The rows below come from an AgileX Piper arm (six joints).
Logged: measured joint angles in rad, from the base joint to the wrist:
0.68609, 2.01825, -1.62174, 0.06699, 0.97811, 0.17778
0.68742, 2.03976, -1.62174, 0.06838, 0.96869, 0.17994
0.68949, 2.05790, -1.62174, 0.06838, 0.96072, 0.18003
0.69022, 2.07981, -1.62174, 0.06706, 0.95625, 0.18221
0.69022, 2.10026, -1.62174, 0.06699, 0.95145, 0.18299
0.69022, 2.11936, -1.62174, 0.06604, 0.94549, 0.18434
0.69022, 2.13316, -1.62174, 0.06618, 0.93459, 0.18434
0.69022, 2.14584, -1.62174, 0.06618, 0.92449, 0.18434
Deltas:
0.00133, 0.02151, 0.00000, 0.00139, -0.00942, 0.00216
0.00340, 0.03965, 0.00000, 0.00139, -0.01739, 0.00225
0.00413, 0.06156, 0.00000, 0.00007, -0.02186, 0.00443
0.00413, 0.08201, 0.00000, 0.00000, -0.02666, 0.00521
0.00413, 0.10111, 0.00000, -0.00095, -0.03262, 0.00656
0.00413, 0.11491, 0.00000, -0.00081, -0.04352, 0.00656
0.00413, 0.12759, 0.00000, -0.00081, -0.05362, 0.00656

